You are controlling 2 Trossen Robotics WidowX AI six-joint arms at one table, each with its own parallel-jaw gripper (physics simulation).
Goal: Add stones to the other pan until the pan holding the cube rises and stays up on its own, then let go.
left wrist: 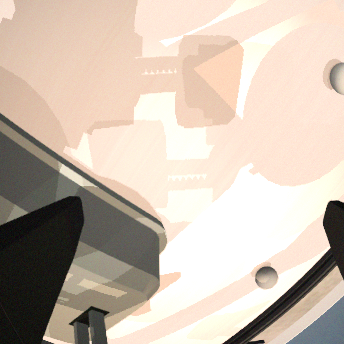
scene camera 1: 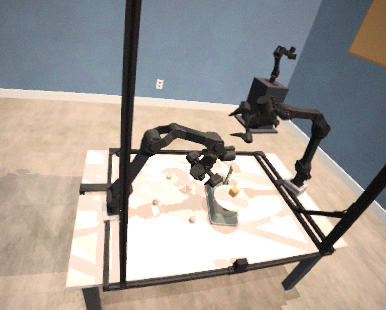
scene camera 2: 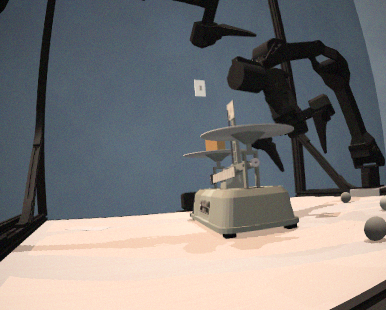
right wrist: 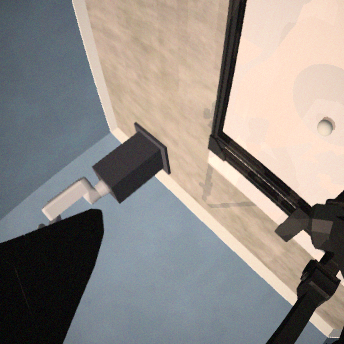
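A grey-green balance scale stands on the table. An orange cube sits on its far pan in scene camera 2. The other pan stands higher; no stones show above its rim there. Three round grey stones lie apart: one stone, a second stone and a third stone. My left gripper is open and empty above the table beside the scale. My right gripper is open and empty, high and behind the scale.
A black frame edges the table, with uprights at its sides. A small black box sits on the front rail. A dark pedestal with a small arm stands on the floor behind the table.
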